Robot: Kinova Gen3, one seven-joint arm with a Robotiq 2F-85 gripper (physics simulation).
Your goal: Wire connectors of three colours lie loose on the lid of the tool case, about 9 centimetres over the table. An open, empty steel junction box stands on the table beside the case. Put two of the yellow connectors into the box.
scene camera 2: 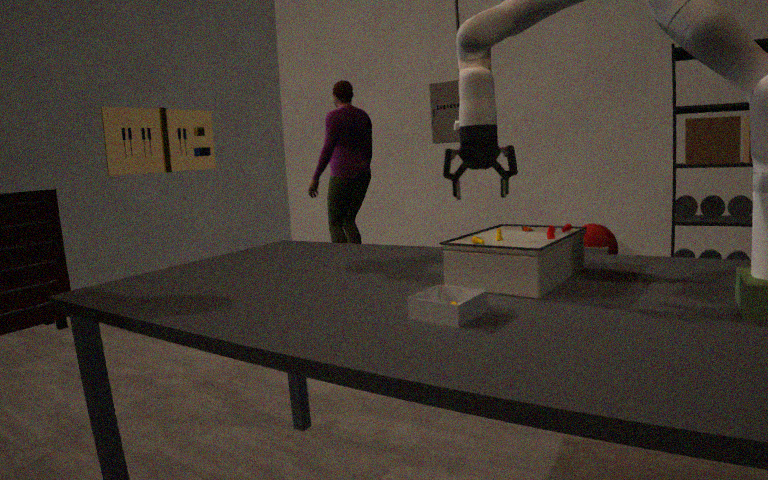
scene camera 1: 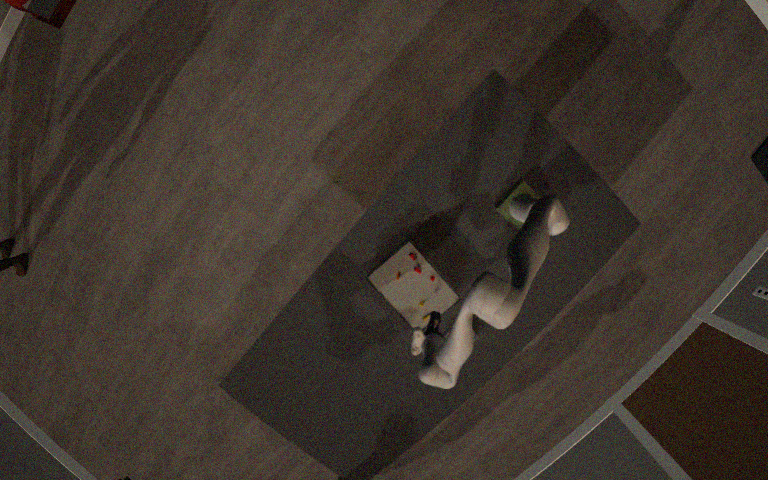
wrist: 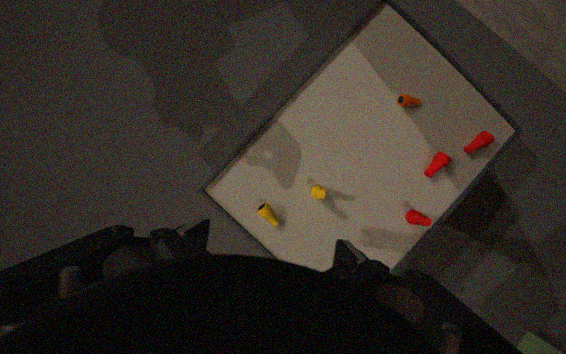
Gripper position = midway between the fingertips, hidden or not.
Note:
In view: my gripper (scene camera 2: 480, 198) and a tool case (scene camera 1: 403, 295).
My gripper is seen too in the wrist view (wrist: 271, 243). The tool case also shows in the wrist view (wrist: 340, 127).

